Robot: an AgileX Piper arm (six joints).
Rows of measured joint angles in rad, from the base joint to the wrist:
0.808, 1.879, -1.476, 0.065, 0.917, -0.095
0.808, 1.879, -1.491, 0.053, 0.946, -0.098
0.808, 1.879, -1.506, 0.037, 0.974, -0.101
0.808, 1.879, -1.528, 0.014, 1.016, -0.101
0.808, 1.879, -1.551, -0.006, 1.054, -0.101
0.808, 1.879, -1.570, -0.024, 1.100, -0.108
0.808, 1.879, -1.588, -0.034, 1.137, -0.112
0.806, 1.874, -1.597, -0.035, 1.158, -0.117
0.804, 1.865, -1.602, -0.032, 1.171, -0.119
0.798, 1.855, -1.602, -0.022, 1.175, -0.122
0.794, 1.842, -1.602, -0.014, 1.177, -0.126
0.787, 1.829, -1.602, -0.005, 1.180, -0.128
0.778, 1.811, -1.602, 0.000, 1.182, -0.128
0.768, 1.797, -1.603, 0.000, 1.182, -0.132
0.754, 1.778, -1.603, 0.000, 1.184, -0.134
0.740, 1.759, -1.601, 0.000, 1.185, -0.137
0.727, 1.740, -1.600, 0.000, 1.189, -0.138
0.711, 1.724, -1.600, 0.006, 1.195, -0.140
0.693, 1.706, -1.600, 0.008, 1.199, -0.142
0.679, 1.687, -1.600, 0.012, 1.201, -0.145
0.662, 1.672, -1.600, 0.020, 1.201, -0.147
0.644, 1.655, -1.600, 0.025, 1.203, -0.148
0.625, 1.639, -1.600, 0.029, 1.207, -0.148
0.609, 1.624, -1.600, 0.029, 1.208, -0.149
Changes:
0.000, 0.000, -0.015, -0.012, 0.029, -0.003
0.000, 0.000, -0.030, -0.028, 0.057, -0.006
0.000, 0.000, -0.052, -0.051, 0.099, -0.006
0.000, 0.000, -0.075, -0.071, 0.137, -0.006
0.000, 0.000, -0.094, -0.089, 0.183, -0.013
0.000, 0.000, -0.112, -0.099, 0.220, -0.017
-0.002, -0.005, -0.121, -0.100, 0.241, -0.022
-0.004, -0.014, -0.126, -0.097, 0.254, -0.024
-0.010, -0.024, -0.126, -0.087, 0.258, -0.027
-0.014, -0.037, -0.126, -0.079, 0.260, -0.031
-0.021, -0.050, -0.126, -0.070, 0.263, -0.033
-0.030, -0.068, -0.126, -0.065, 0.265, -0.033
-0.040, -0.082, -0.127, -0.065, 0.265, -0.037
-0.054, -0.101, -0.127, -0.065, 0.267, -0.039
-0.068, -0.120, -0.125, -0.065, 0.268, -0.042
-0.081, -0.139, -0.124, -0.065, 0.272, -0.043
-0.097, -0.155, -0.124, -0.059, 0.278, -0.045
-0.115, -0.173, -0.124, -0.057, 0.282, -0.047
-0.129, -0.192, -0.124, -0.053, 0.284, -0.050
-0.146, -0.207, -0.124, -0.045, 0.284, -0.052
-0.164, -0.224, -0.124, -0.040, 0.286, -0.053
-0.183, -0.240, -0.124, -0.036, 0.290, -0.053
-0.199, -0.255, -0.124, -0.036, 0.291, -0.054

